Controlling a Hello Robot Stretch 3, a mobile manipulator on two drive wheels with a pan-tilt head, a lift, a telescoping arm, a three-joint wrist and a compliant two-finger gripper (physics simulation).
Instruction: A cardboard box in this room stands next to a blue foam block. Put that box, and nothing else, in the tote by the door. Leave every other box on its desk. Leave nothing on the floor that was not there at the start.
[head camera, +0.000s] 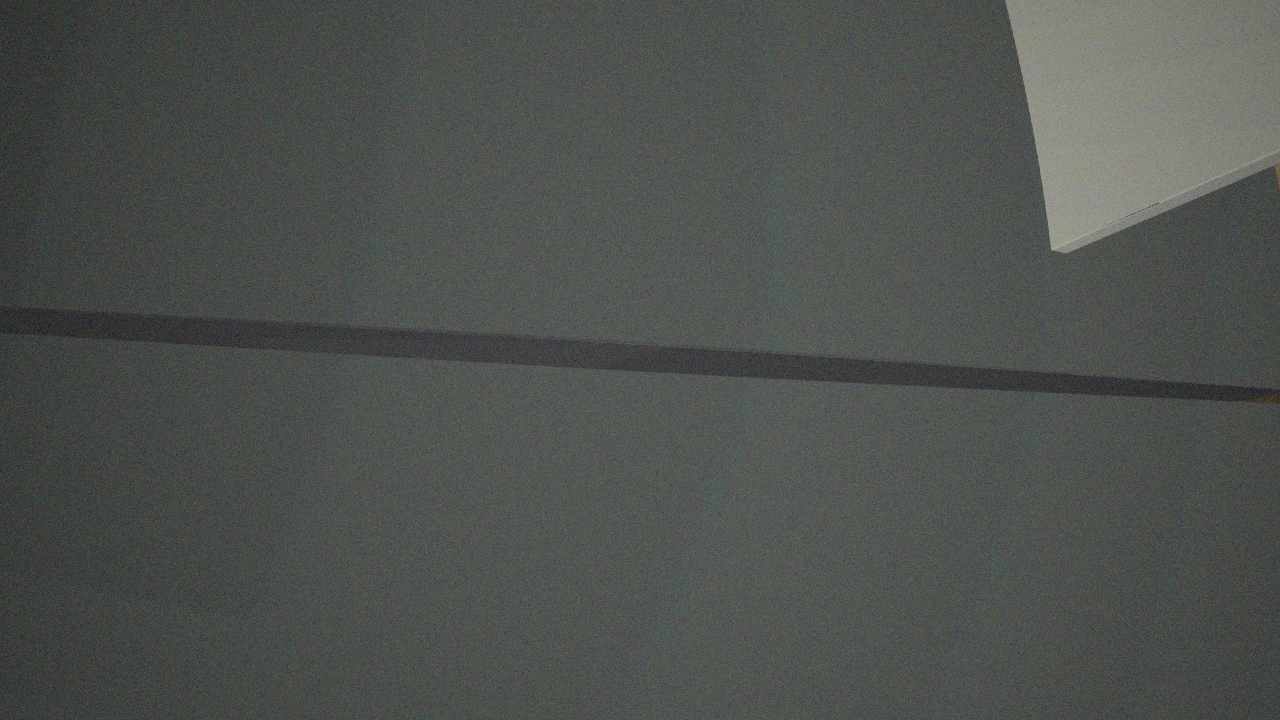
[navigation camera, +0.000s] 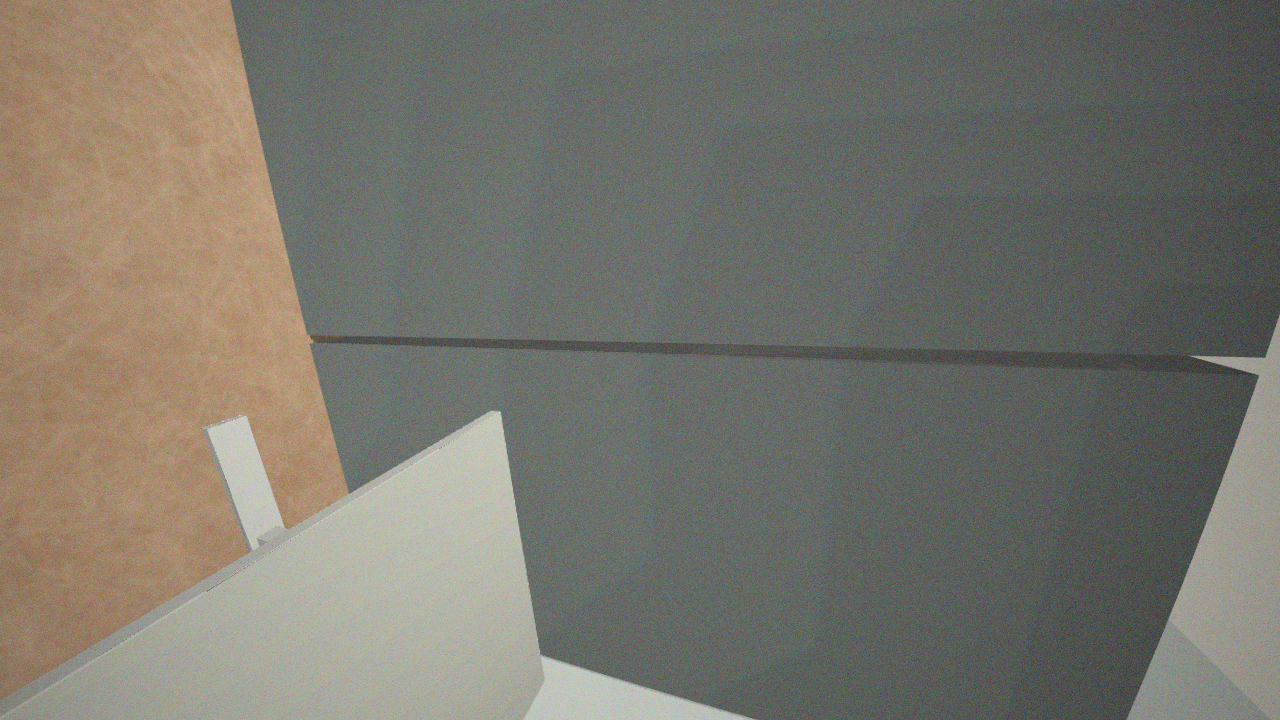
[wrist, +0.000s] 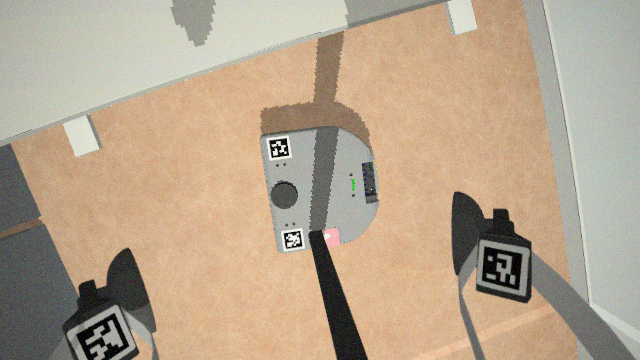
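Pixels of known places: gripper, between the fingertips: (wrist: 300, 248); robot's base, origin of its link: (wrist: 285, 185).
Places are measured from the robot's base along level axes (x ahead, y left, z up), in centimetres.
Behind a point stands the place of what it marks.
My gripper (wrist: 300, 248) @[x -2.2, y -12.6, z 92.2 cm] is open in the wrist view, with its two dark fingertips wide apart. Nothing is between them; far below, the orange-brown floor (wrist: 200, 175) @[x 26.0, y -7.0, z 0.0 cm] and my own grey base (wrist: 335, 200) @[x -13.5, y 3.6, z 16.0 cm] show. A pale desk top (head camera: 1154, 107) @[x 54.7, y -25.6, z 72.0 cm] (navigation camera: 429, 573) @[x 51.4, y -37.1, z 72.0 cm] (wrist: 125, 55) @[x 12.7, y -28.1, z 72.0 cm] shows at the upper right in the head view, at the lower left in the navigation view and across the upper left in the wrist view. No cardboard box, blue foam block or tote shows in these views.
Large dark grey panels (head camera: 626, 537) @[x 76.8, y 14.7, z 113.1 cm] (navigation camera: 716, 492) (wrist: 30, 295) @[x 76.3, y 17.7, z 17.6 cm], parted by a narrow strip, fill much of the head and navigation views. White desk legs (navigation camera: 243, 474) @[x 60.2, y -33.0, z 2.5 cm] (wrist: 81, 135) @[x 58.9, y -24.7, z 2.5 cm] stand under the desk edge. A pale wall-like surface (wrist: 595, 125) @[x -95.5, y -7.6, z 19.1 cm] runs along the right in the wrist view.
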